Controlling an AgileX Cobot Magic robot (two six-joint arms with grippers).
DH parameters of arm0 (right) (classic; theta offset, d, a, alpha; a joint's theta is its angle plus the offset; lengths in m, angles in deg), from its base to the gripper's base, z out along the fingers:
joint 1: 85.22 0.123 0 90
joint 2: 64.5 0 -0.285 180
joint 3: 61.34 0 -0.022 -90
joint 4: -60.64 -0.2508 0 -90
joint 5: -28.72 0 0.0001 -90
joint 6: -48.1 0.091 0 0
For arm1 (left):
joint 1: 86.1 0.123 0 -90
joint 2: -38.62 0 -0.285 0
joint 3: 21.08 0 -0.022 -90
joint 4: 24.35 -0.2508 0 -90
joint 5: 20.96 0 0.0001 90
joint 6: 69.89 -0.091 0 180
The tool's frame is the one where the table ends.
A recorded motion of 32 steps. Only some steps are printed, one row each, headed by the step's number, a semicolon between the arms.
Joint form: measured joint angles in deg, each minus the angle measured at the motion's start. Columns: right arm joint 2, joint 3, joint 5, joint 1, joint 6, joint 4; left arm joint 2, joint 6, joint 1, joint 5, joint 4, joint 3.
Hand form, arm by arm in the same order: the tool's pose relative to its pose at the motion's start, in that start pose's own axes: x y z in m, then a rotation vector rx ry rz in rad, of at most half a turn. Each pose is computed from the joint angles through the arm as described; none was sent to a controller.
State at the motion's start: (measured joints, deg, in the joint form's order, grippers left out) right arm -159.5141 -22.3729 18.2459 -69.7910 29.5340 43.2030; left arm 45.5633 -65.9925 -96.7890 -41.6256 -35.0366 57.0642
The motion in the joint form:
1: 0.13 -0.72 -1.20 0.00 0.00 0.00; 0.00 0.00 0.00 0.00 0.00 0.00
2: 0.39 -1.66 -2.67 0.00 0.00 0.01; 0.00 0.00 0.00 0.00 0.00 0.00
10: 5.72 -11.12 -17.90 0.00 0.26 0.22; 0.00 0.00 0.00 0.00 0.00 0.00
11: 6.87 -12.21 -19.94 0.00 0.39 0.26; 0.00 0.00 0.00 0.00 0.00 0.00
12: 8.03 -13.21 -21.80 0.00 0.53 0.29; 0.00 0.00 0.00 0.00 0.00 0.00
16: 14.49 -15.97 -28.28 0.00 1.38 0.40; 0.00 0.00 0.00 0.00 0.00 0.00
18: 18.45 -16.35 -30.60 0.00 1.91 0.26; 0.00 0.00 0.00 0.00 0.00 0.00
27: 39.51 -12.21 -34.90 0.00 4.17 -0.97; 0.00 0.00 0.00 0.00 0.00 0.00
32: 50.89 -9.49 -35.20 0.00 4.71 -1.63; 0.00 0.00 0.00 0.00 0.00 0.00
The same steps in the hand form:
1: -0.0027 0.0006 -0.0014 -0.0063 0.0050 -0.0009; 0.0000 0.0000 0.0000 0.0000 0.0000 0.0000
2: -0.0064 0.0013 -0.0038 -0.0139 0.0085 -0.0024; 0.0000 0.0000 0.0000 0.0000 0.0000 0.0000
10: -0.0448 0.0093 -0.0472 -0.0869 0.0044 -0.0281; 0.0000 0.0000 0.0000 0.0000 0.0000 0.0000
11: -0.0488 0.0105 -0.0559 -0.0956 -0.0004 -0.0319; 0.0000 0.0000 0.0000 0.0000 0.0000 0.0000
12: -0.0523 0.0116 -0.0646 -0.1034 -0.0067 -0.0353; 0.0000 0.0000 0.0000 0.0000 0.0000 0.0000
16: -0.0595 0.0161 -0.1073 -0.1275 -0.0571 -0.0470; 0.0000 0.0000 0.0000 0.0000 0.0000 0.0000
18: -0.0577 0.0184 -0.1299 -0.1368 -0.0930 -0.0481; 0.0000 0.0000 0.0000 0.0000 0.0000 0.0000
27: -0.0144 0.0271 -0.2189 -0.1636 -0.3127 -0.0409; 0.0000 0.0000 0.0000 0.0000 0.0000 0.0000
32: 0.0175 0.0307 -0.2557 -0.1715 -0.4578 -0.0473; 0.0000 0.0000 0.0000 0.0000 0.0000 0.0000

